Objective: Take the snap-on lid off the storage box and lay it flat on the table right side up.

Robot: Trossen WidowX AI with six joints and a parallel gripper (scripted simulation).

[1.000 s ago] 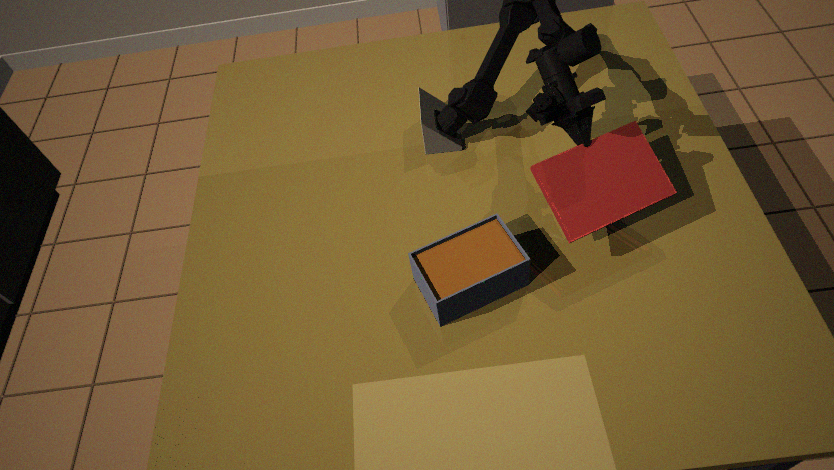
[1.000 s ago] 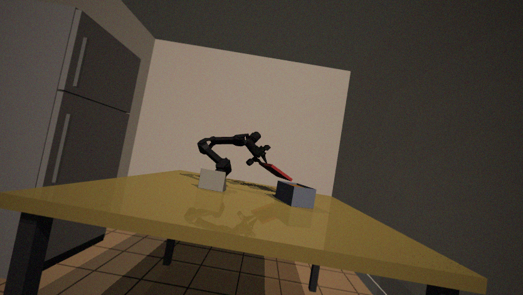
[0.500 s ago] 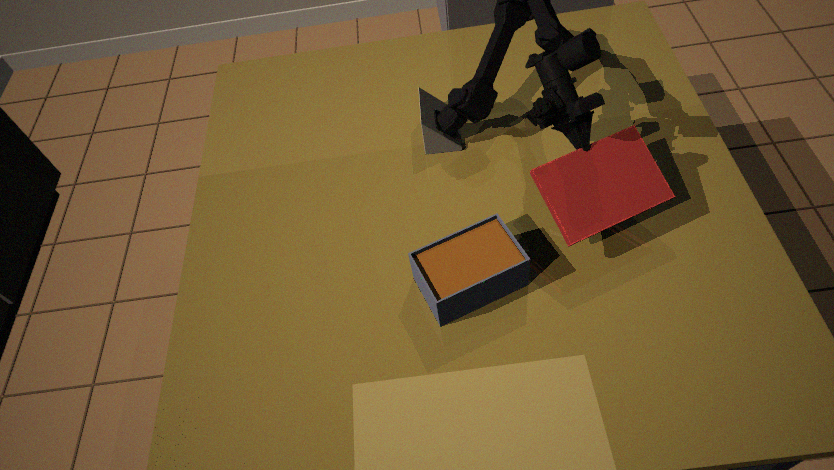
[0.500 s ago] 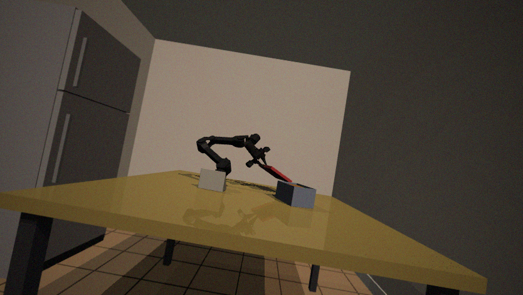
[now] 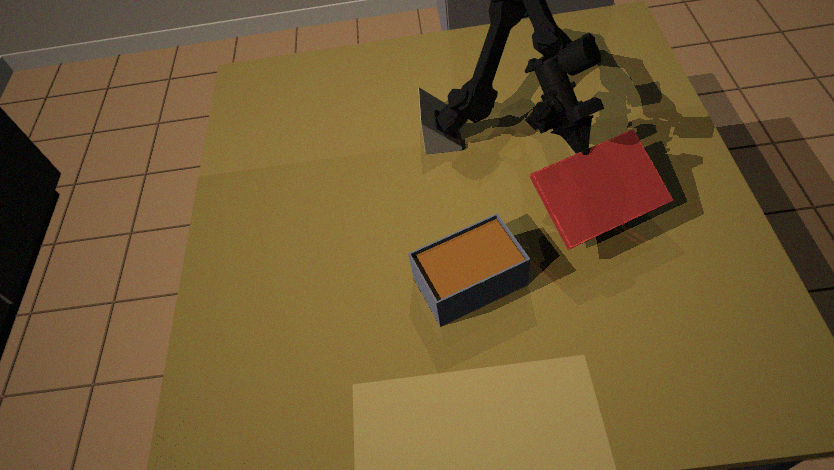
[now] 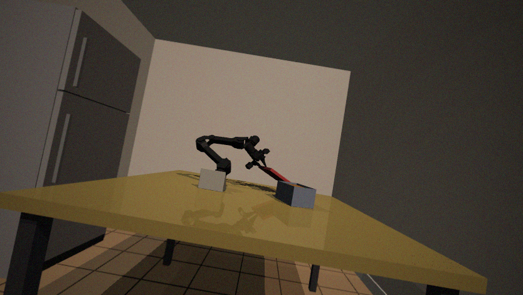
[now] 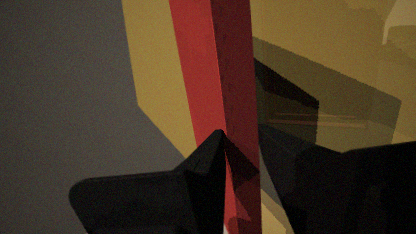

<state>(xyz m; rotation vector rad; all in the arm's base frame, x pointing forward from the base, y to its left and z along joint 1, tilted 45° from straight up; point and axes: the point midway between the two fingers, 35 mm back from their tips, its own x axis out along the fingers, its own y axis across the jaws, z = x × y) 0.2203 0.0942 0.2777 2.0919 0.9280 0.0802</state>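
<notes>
The red lid is 70 mm ahead of my gripper tip, 30 mm to the left of it and 30 mm below it. Also, from my gripper tip: blue-grey storage box (270 mm to the right, 180 mm ahead, 100 mm below).
</notes>
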